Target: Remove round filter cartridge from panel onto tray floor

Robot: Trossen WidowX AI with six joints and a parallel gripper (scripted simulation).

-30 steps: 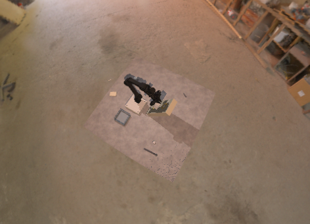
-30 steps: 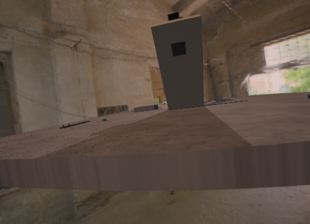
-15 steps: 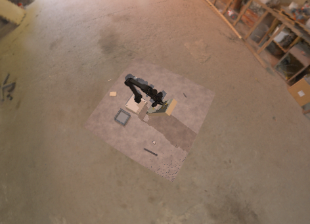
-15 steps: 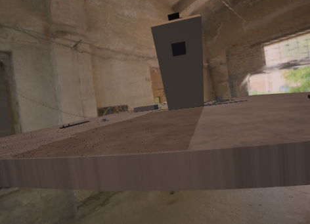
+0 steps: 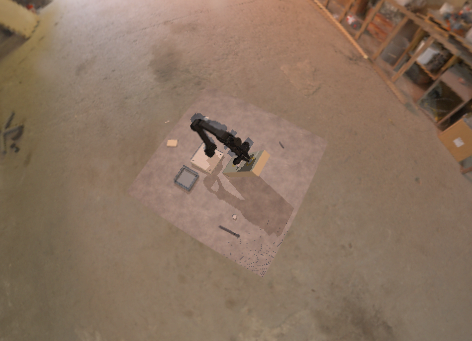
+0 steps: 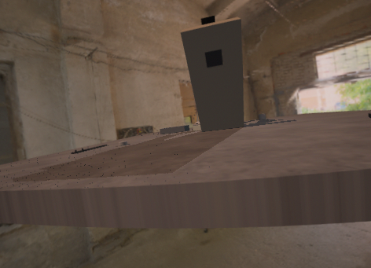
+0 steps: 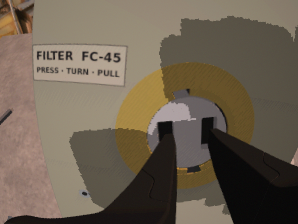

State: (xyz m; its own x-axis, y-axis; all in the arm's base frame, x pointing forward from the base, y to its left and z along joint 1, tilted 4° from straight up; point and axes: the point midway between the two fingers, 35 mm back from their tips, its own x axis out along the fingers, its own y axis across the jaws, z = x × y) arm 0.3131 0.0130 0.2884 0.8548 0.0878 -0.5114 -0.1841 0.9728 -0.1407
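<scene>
Now: gripper tip 2 cm short of the grey round filter cartridge and 2 cm above it. Round my gripper tip: grey tray 39 cm behind, 32 cm to the right, 28 cm below; small beige block 71 cm behind, 28 cm below, 13 cm to the right.
</scene>
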